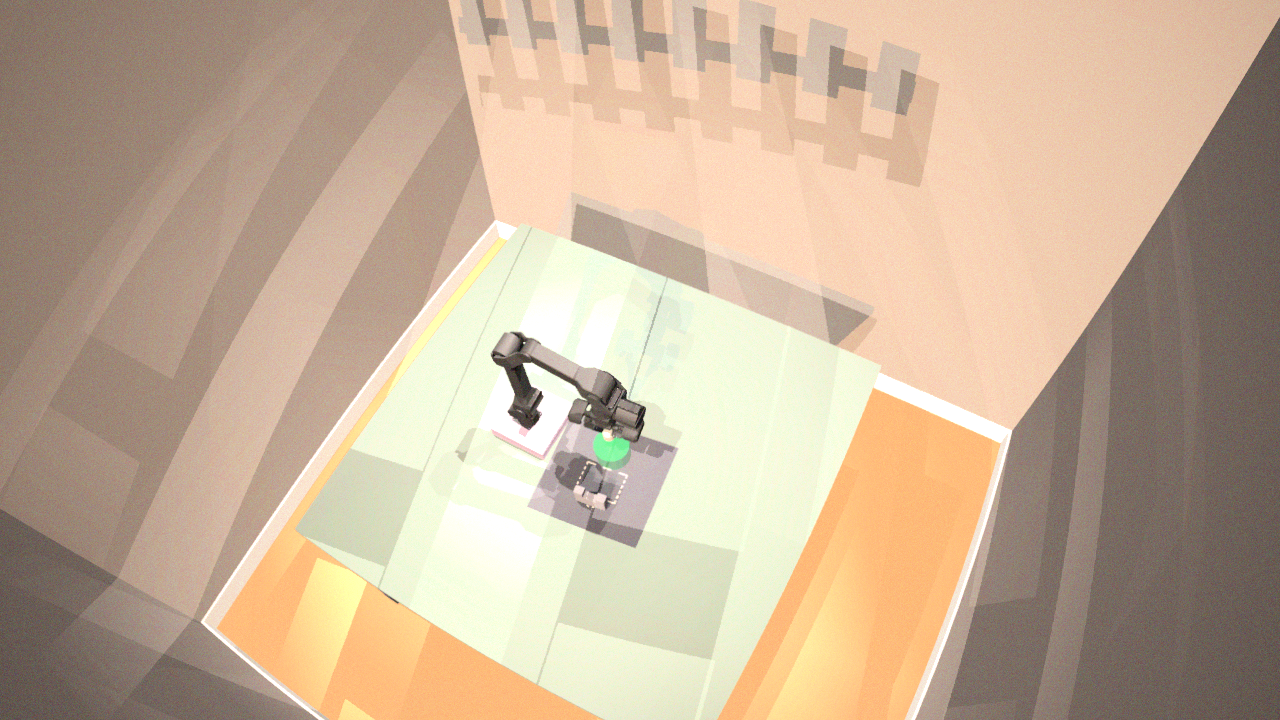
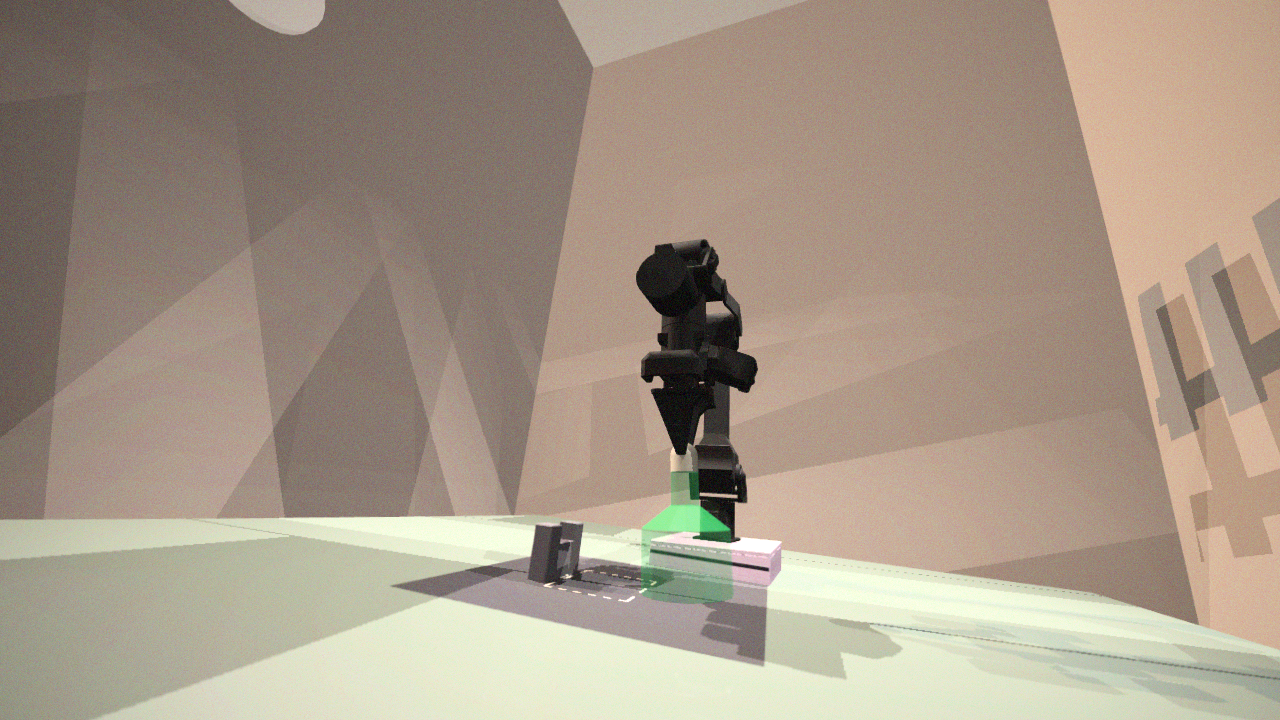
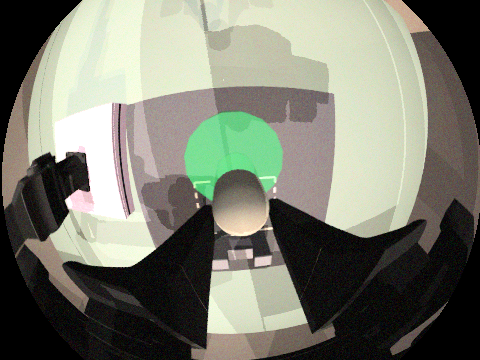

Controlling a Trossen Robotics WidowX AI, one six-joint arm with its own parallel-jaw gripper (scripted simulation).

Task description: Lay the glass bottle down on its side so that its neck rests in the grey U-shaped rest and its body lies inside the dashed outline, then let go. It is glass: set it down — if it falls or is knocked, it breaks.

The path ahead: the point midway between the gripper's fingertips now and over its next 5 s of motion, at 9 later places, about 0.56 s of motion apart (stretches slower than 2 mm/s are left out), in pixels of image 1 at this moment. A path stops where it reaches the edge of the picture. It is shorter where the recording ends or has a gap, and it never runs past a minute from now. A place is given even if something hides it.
My gripper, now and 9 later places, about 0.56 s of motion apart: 608, 433; 606, 436; 604, 439; 603, 442; 601, 446; 599, 450; 598, 454; 596, 460; 593, 467; 590, 476
